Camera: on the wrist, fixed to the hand. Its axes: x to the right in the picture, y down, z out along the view.
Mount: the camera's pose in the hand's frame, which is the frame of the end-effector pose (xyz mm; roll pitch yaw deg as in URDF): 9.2 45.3 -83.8 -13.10 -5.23 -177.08
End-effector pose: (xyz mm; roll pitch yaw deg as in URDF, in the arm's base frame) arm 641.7 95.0 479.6 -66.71 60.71 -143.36
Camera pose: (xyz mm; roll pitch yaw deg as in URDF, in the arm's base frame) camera 655.1 178.6 435.0 61.53 -65.21 27.91
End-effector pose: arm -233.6 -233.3 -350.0 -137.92 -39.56 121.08
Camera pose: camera -149.9 -198.2 -319.6 120.06 41.25 -66.47
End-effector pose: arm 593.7 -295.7 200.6 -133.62 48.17 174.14
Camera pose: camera 578.4 -201.7 210.4 126.84 -46.35 -14.27
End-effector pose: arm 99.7 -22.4 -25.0 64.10 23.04 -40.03
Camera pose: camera 168.6 44.0 -24.8 -79.58 -22.57 146.45
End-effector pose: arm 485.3 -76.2 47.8 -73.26 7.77 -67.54
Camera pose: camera 423.2 -101.9 -20.3 61.03 -12.04 108.20
